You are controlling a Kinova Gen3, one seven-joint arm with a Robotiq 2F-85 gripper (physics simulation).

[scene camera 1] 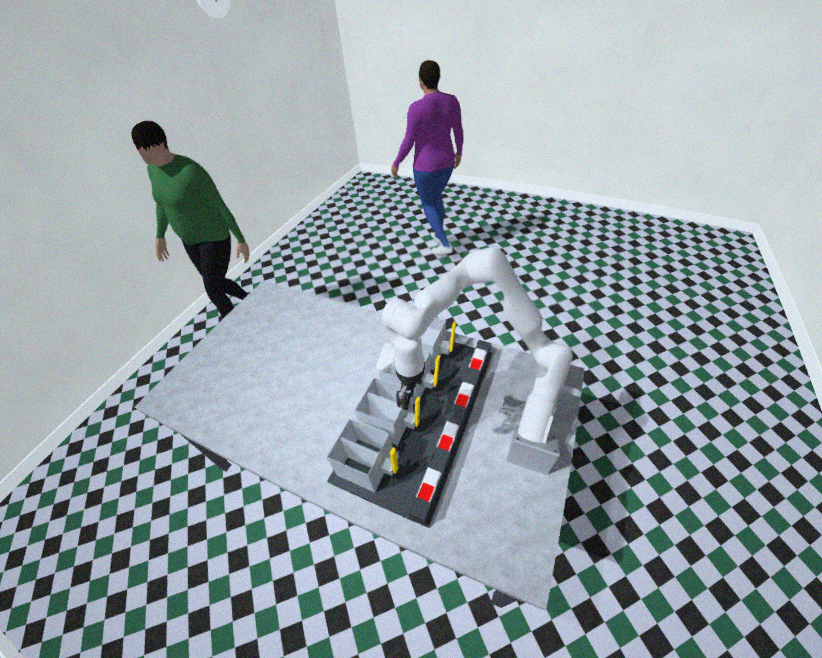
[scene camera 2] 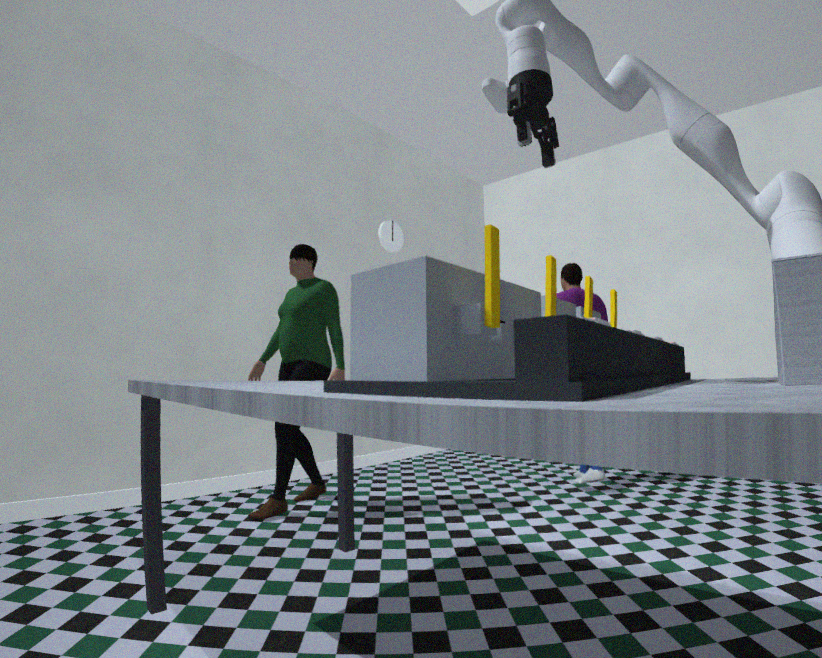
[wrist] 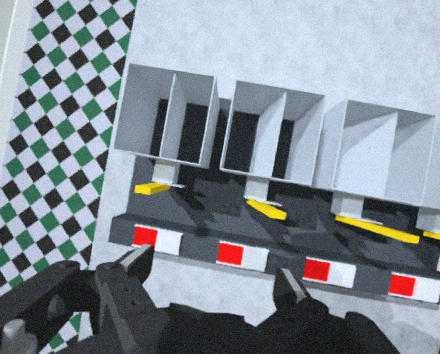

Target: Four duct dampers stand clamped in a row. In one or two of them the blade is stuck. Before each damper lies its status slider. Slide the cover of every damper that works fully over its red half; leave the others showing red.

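Places are measured from the arm's base along level axes (x ahead, y right, z down), in millimetres.
Pixels of known places: gripper, fingertip midpoint: (scene camera 1: 412,395) (scene camera 2: 537,156) (wrist: 213,269); arm's base, link origin: (scene camera 1: 531,435) (scene camera 2: 816,300).
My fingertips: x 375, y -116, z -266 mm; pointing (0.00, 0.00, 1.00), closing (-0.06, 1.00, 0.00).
Observation:
Ahead of a thing's pixels: the offset from my fingertips to its top centre. "spot": to the spot under its first point.
Four grey open-topped dampers stand in a row; the nearest @(spot: dx +138, dy -192, dz +235 mm) (scene camera 1: 356,473) (scene camera 2: 387,322) (wrist: 142,110), second @(spot: dx +148, dy +76, dz +239 mm) (wrist: 272,135) and third @(spot: dx +140, dy +263, dz +252 mm) (wrist: 370,150) show inner plates in the wrist view. Each has a yellow lever, upright in the scene views: nearest @(dx +34, dy -121, dz +154 mm) (scene camera 1: 394,461) (scene camera 2: 492,274) (wrist: 150,188), second @(dx +19, dy +69, dz +154 mm) (scene camera 1: 416,411) (wrist: 266,209), third @(dx +4, dy +259, dz +156 mm) (scene camera 1: 436,371) (wrist: 377,229), farthest @(dx -11, dy +443, dz +156 mm) (scene camera 1: 452,337) (wrist: 431,235). All four sliders show red beside a white cover: nearest (scene camera 1: 425,491) (wrist: 145,236), second (wrist: 230,254), third (wrist: 316,270), farthest @(spot: dx -127, dy +395, dz +303 mm) (wrist: 402,285). My gripper (scene camera 1: 404,396) (scene camera 2: 536,154) (wrist: 213,269) is open and empty, high above the row.
A dark base (scene camera 1: 411,507) (scene camera 2: 452,391) carries dampers and sliders on the grey table (scene camera 1: 253,370) (scene camera 2: 274,404). The arm's pedestal (scene camera 1: 532,455) (scene camera 2: 795,322) stands on the slider side. Two people, in green (scene camera 1: 188,198) (scene camera 2: 308,322) and purple (scene camera 1: 435,130) (scene camera 2: 582,297), are beyond the table.

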